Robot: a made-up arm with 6 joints.
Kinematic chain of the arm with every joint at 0, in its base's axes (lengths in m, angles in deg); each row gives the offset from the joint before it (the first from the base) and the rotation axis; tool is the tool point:
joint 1: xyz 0 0 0.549 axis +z
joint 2: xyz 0 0 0 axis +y
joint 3: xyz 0 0 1.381 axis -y
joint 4: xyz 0 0 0 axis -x
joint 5: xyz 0.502 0 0 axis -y
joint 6: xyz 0 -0.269 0 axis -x
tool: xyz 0 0 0
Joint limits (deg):
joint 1: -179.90..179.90
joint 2: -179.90..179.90
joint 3: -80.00..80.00
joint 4: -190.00..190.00
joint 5: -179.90..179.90
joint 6: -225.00..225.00
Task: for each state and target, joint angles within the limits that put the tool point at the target. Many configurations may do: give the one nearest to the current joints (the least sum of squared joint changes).
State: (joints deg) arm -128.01 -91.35 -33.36 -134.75 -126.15 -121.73
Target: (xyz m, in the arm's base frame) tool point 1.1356 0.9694 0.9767
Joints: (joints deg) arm -129.82 -93.11 18.13 -159.20 -126.15 -121.73
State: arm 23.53 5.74 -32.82 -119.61 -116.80 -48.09
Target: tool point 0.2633 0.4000 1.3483
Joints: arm 38.70 14.38 -39.67 -123.26 -116.80 -48.09
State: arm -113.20 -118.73 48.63 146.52 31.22 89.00
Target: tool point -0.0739 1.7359 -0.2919
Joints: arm -82.10 -117.88 60.20 127.93 31.22 89.00
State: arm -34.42 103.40 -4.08 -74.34 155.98 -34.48
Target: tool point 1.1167 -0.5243 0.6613
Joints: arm -21.96 60.65 0.88 -75.23 155.98 -34.48
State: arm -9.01 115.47 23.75 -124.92 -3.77 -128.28
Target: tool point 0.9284 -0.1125 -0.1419
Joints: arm -14.15 103.39 -9.14 -116.00 -3.77 -128.28
